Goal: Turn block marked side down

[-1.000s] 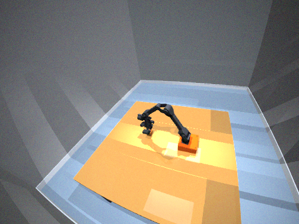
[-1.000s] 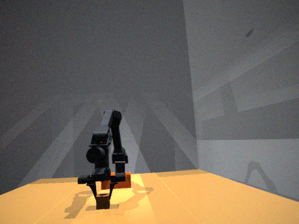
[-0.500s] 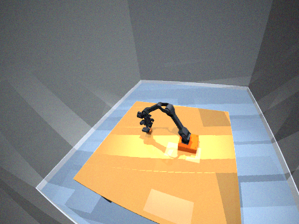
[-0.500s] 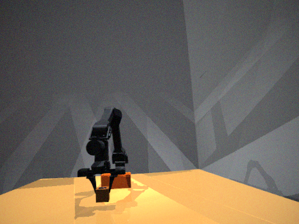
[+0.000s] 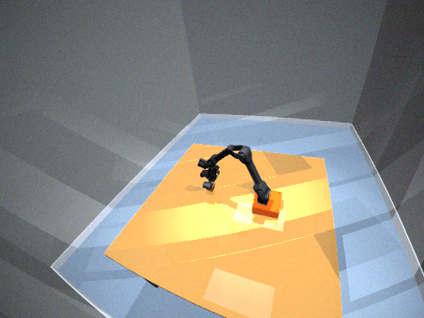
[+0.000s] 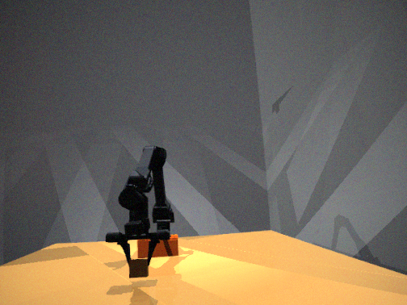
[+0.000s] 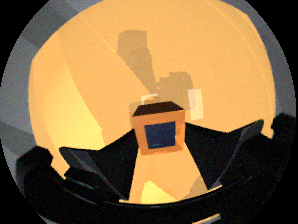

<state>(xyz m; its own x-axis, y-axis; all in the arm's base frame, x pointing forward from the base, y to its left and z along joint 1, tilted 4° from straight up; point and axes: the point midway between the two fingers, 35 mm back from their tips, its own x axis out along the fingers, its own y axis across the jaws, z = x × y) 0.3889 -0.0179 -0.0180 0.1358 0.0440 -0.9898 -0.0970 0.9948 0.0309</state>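
Now: gripper tip 1 cm below the orange-brown block.
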